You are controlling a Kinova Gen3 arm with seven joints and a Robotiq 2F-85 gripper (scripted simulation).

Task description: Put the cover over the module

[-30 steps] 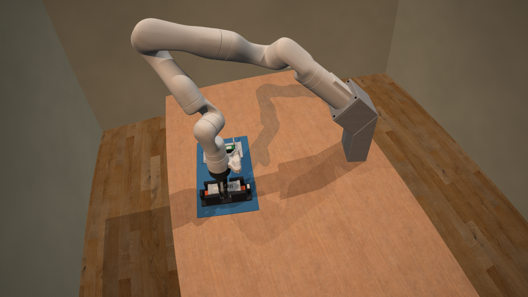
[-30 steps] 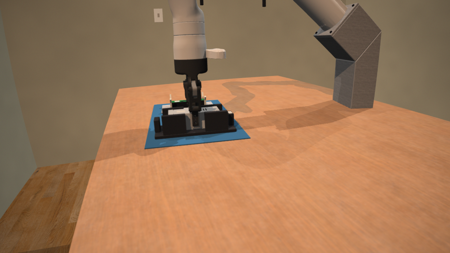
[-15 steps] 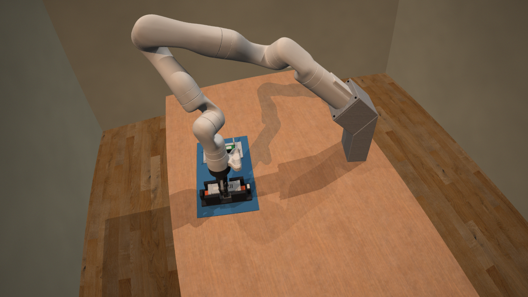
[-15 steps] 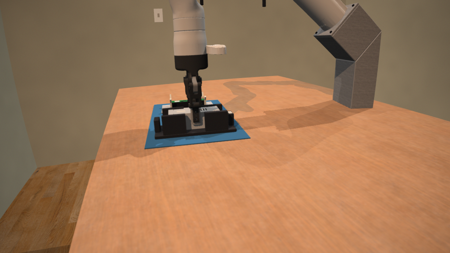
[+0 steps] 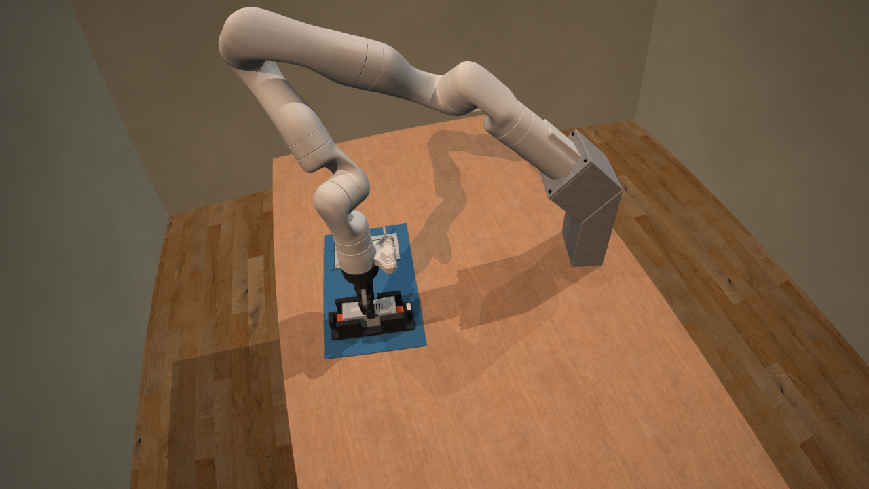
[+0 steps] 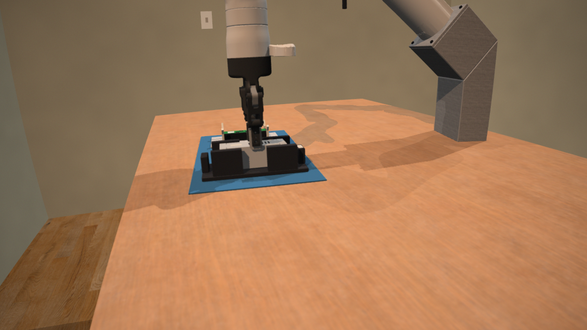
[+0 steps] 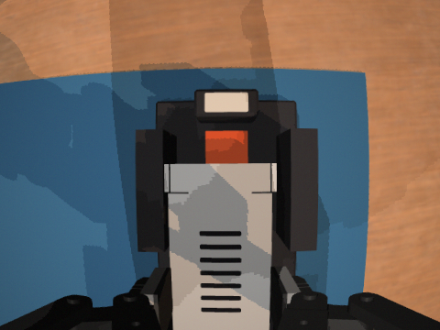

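My hand is 4 cm above the light grey cover.
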